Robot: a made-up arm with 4 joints.
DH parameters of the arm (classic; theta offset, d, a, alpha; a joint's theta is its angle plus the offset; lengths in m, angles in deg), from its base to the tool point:
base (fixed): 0 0 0 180
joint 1: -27.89 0 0.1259 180
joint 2: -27.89 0.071 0.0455 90
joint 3: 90 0.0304 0.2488 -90
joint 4: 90 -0.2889 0.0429 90
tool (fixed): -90 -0.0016 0 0
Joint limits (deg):
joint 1: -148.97..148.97
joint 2: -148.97..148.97
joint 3: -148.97..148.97
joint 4: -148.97..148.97
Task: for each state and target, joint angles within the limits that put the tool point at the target. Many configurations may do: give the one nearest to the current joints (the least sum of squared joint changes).
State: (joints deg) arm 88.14 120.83 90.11 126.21
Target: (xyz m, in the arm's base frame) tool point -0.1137 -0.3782 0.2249
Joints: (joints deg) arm 102.12 148.97 117.01 148.63
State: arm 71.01 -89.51 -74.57 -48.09
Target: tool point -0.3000 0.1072 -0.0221
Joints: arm 76.93 -131.51 -57.01 -38.23
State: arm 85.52 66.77 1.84 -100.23
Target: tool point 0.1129 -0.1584 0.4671
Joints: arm 103.51 76.90 40.15 -38.91
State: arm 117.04 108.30 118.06 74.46
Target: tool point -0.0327 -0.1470 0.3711
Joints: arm 67.12 87.11 86.78 72.18
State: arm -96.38 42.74 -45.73 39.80
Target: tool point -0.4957 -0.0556 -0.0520
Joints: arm -132.91 60.95 -57.36 34.90
